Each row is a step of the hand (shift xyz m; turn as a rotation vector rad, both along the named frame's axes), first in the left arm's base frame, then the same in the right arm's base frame.
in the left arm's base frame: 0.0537 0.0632 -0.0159 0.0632 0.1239 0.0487
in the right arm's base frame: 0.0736 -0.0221 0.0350 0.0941 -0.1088 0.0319
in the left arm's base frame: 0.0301 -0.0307 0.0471 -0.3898 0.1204 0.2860
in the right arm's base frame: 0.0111 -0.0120 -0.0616 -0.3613 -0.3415 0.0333
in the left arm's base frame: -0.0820 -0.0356 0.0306 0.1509 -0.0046 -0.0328
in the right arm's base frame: -0.0926 -0.0103 -0.0158 0.1434 0.0463 -0.0341
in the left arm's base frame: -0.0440 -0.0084 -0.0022 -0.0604 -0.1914 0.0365
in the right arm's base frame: -0.0435 0.0017 0.0108 -0.1261 0.0884 -0.1338
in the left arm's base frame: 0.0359 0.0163 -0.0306 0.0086 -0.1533 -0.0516
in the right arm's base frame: 0.0431 0.0170 0.0184 -0.0369 0.1388 -0.0749
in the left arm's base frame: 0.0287 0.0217 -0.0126 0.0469 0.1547 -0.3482
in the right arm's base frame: 0.0358 -0.0009 0.0131 0.1440 0.1688 0.3133
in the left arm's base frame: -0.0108 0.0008 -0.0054 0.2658 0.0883 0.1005
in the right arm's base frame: -0.0090 0.0022 0.0077 0.2635 -0.1000 -0.0955
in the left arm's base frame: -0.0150 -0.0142 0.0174 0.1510 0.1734 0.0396
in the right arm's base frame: -0.0212 -0.0058 -0.0157 0.1939 -0.1230 0.0414
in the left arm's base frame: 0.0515 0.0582 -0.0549 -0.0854 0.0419 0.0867
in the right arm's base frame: 0.0752 0.0103 0.0574 -0.0772 -0.1030 0.0025
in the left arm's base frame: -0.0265 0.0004 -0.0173 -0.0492 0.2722 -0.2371
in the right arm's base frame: -0.0221 0.0095 0.0205 0.0791 -0.0026 0.3556
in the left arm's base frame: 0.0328 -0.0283 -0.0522 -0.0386 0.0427 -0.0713
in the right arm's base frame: 0.0281 0.0617 0.0028 -0.0116 0.0215 0.0883
